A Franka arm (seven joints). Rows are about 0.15 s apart.
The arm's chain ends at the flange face. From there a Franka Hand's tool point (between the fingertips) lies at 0.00 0.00 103.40 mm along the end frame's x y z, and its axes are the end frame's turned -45 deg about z.
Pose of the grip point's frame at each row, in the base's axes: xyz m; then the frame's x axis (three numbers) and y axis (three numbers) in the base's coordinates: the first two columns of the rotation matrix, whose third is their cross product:
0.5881 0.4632 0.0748 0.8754 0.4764 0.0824 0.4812 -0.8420 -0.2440
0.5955 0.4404 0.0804 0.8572 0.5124 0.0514 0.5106 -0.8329 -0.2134
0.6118 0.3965 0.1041 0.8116 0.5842 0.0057 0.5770 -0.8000 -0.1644
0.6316 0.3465 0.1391 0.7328 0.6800 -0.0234 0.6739 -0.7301 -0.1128
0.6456 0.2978 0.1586 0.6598 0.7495 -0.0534 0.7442 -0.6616 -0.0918
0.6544 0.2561 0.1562 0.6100 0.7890 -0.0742 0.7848 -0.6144 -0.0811
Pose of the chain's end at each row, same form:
0.5929 0.4370 0.1747 0.9593 -0.2585 -0.1143 -0.2787 -0.9322 -0.2308
0.6024 0.4188 0.1813 0.9672 -0.2266 -0.1146 -0.2451 -0.9513 -0.1872
0.6213 0.3824 0.2061 0.9819 -0.1526 -0.1122 -0.1659 -0.9788 -0.1203
0.6413 0.3396 0.2418 0.9947 -0.0354 -0.0963 -0.0416 -0.9971 -0.0632
0.6564 0.2956 0.2614 0.9928 0.0622 -0.1027 0.0597 -0.9978 -0.0272
0.6657 0.2570 0.2590 0.9863 0.1235 -0.1098 0.1236 -0.9924 -0.0049

